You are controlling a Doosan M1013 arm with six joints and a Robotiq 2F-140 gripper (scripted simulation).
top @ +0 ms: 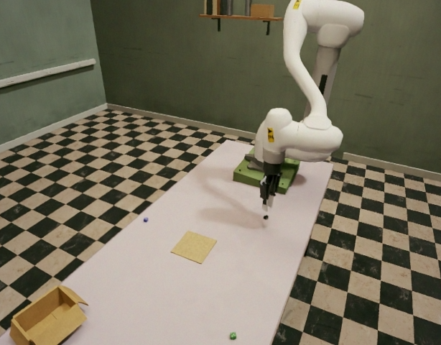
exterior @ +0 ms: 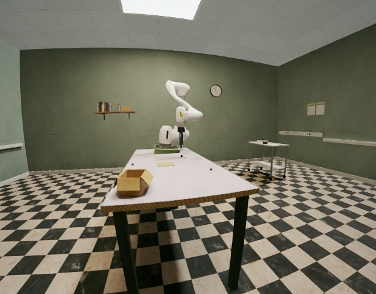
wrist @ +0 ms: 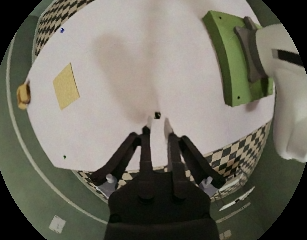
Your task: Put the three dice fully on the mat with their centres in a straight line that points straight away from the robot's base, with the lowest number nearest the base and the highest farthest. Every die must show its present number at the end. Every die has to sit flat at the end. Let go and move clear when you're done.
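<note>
The black die is 80 mm below my hand. The rest, counted from my hand: green die: 590 mm ahead, 80 mm below, 40 mm to the left; then blue die: 500 mm to the right, 220 mm ahead, 80 mm below; then yellow mat: 280 mm ahead, 230 mm to the right, 90 mm below.
</note>
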